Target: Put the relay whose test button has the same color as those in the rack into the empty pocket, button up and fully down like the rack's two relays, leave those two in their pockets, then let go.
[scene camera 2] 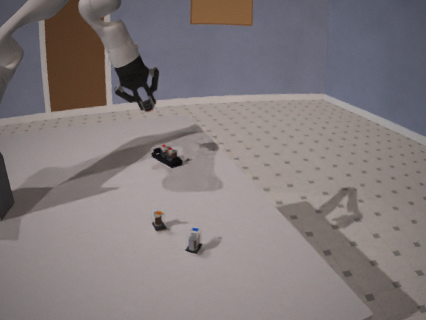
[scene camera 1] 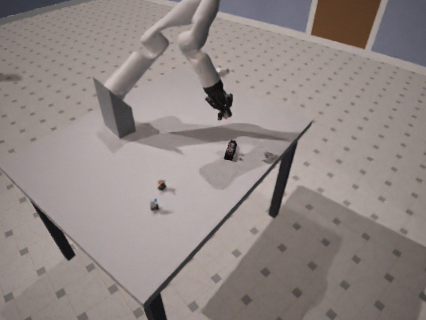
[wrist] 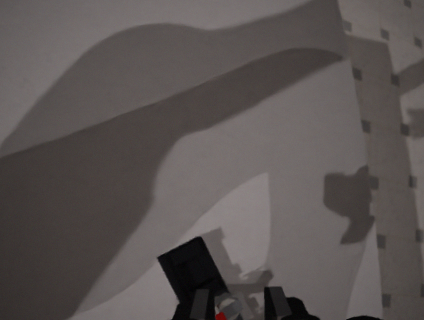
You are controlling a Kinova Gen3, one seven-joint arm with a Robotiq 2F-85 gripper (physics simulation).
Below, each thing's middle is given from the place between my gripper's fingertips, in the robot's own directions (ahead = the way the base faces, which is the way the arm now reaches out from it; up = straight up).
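Black rack (wrist: pixel 188 267) visible to me; the rack is 14 cm below my hand, 4 cm ahead of it and 2 cm to the right of it.
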